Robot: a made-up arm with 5 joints. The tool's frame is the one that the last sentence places.
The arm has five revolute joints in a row. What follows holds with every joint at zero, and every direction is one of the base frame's.
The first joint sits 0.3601 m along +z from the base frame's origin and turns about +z.
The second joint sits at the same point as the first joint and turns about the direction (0, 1, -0.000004).
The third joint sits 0.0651 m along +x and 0.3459 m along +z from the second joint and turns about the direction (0, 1, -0.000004).
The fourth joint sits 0.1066 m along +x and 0.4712 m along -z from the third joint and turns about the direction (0, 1, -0.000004).
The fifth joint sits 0.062 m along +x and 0.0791 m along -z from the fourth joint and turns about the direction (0, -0.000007, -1).
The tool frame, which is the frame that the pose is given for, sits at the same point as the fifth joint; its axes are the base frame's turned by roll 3.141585, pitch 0 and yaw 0 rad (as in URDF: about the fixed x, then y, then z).
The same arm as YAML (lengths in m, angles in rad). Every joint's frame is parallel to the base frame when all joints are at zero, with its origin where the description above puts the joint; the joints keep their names.
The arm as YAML. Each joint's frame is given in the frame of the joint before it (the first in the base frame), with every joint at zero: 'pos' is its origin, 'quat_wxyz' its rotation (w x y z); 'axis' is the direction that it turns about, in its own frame. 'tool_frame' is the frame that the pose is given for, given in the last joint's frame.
length_unit: m
angle_unit: rad
joints:
  - joint: joint 1
    pos: [0.0, 0.0, 0.3601]
    quat_wxyz: [1.0, 0.0, 0.0, 0.0]
    axis: "+z"
  - joint: joint 2
    pos: [0.0, 0.0, 0.0]
    quat_wxyz: [1.0, 0.0, 0.0, 0.0]
    axis: "+y"
  - joint: joint 3
    pos: [0.0651, 0.0, 0.3459]
    quat_wxyz: [1.0, 0.0, 0.0, 0.0]
    axis: "+y"
  - joint: joint 4
    pos: [0.1066, 0.0, -0.4712]
    quat_wxyz: [1.0, 0.0, 0.0, 0.0]
    axis: "+y"
  - joint: joint 5
    pos: [0.062, 0.0, -0.0791]
    quat_wxyz: [1.0, 0.0, 0.0, 0.0]
    axis: "-z"
tool_frame:
  pos: [0.0, 0.0, 0.0]
  quat_wxyz: [0.000004, 1.000003, 0.0, 0.0]

